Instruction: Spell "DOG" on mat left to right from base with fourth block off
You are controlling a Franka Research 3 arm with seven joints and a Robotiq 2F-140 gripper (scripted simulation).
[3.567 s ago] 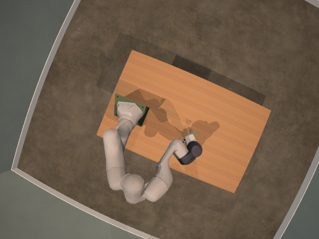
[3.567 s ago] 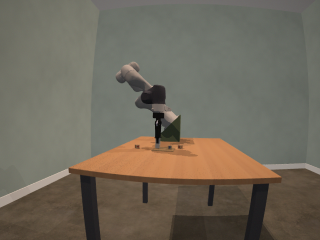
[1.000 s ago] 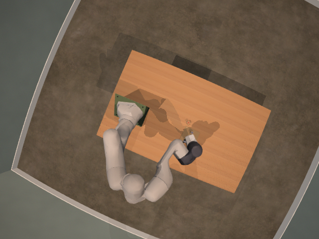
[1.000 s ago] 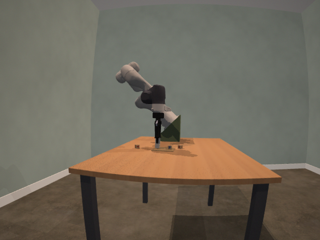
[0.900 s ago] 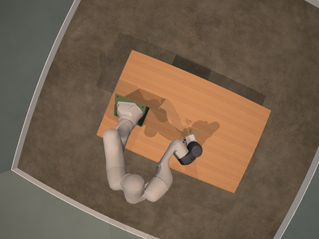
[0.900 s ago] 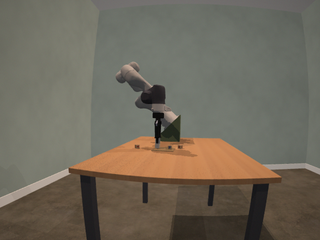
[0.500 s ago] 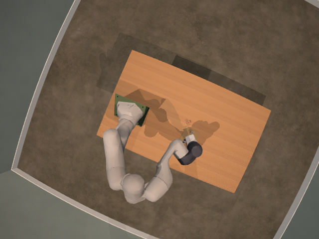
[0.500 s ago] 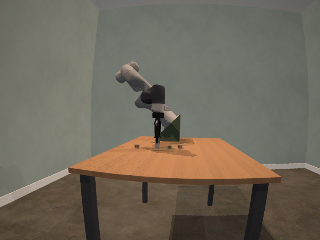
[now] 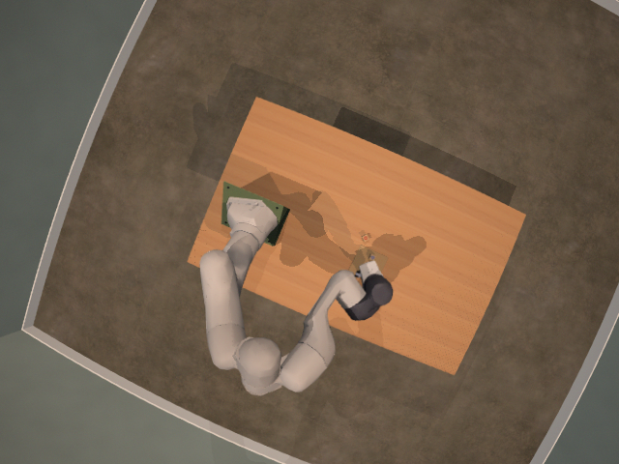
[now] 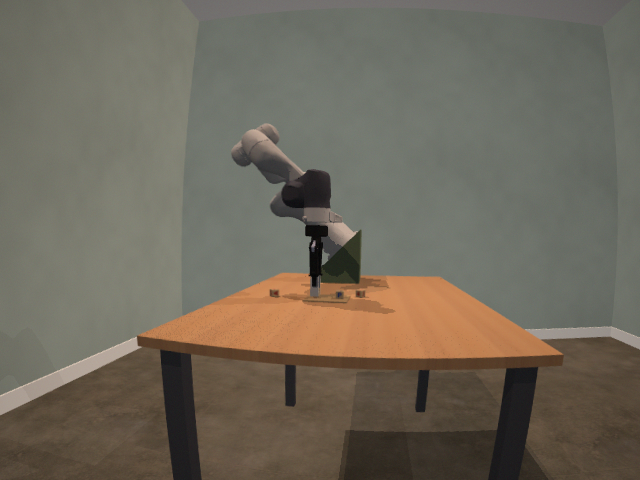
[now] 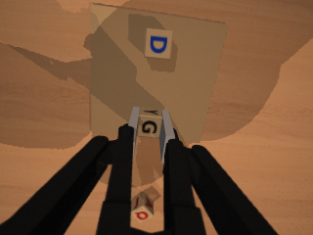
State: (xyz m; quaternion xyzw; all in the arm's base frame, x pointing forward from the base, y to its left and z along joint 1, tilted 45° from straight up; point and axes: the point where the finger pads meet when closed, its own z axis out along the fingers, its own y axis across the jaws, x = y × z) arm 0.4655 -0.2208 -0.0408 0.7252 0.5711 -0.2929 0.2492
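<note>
Now: hand 2 cm above the G block. Round my hand: mat: 1 cm ahead, 4 cm to the left, 4 cm below.
</note>
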